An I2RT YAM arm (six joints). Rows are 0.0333 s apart.
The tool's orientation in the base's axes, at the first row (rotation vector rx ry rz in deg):
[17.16 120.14 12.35]
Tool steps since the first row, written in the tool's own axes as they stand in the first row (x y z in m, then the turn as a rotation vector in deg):
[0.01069 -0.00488 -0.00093 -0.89 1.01 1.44]
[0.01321 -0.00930 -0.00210 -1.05 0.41 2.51]
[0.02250 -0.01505 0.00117 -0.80 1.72 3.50]
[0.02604 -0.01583 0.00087 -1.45 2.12 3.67]
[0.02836 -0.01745 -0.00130 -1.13 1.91 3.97]
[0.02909 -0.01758 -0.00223 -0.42 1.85 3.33]
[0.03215 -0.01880 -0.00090 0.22 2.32 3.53]
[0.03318 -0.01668 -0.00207 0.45 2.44 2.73]
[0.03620 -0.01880 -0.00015 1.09 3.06 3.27]
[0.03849 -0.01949 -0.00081 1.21 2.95 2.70]
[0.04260 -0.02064 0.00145 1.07 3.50 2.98]
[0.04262 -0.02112 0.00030 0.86 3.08 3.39]
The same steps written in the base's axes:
[-0.00675 -0.00150 -0.00955 1.81 0.75 0.26]
[-0.00957 -0.00501 -0.01220 2.73 0.16 -0.32]
[-0.01213 -0.00762 -0.02300 3.62 1.52 -0.68]
[-0.01426 -0.00732 -0.02594 4.14 1.71 -0.13]
[-0.01748 -0.00825 -0.02715 4.21 1.62 -0.60]
[-0.01866 -0.00818 -0.02730 3.30 1.75 -0.87]
[-0.01920 -0.00839 -0.03080 3.21 2.40 -1.36]
[-0.02045 -0.00610 -0.03046 2.42 2.55 -1.11]
[-0.02058 -0.00716 -0.03448 2.64 3.35 -1.74]
[-0.02237 -0.00716 -0.03620 2.08 3.26 -1.57]
[-0.02264 -0.00696 -0.04101 2.46 3.76 -1.45]
[-0.02369 -0.00745 -0.04057 2.86 3.31 -1.60]

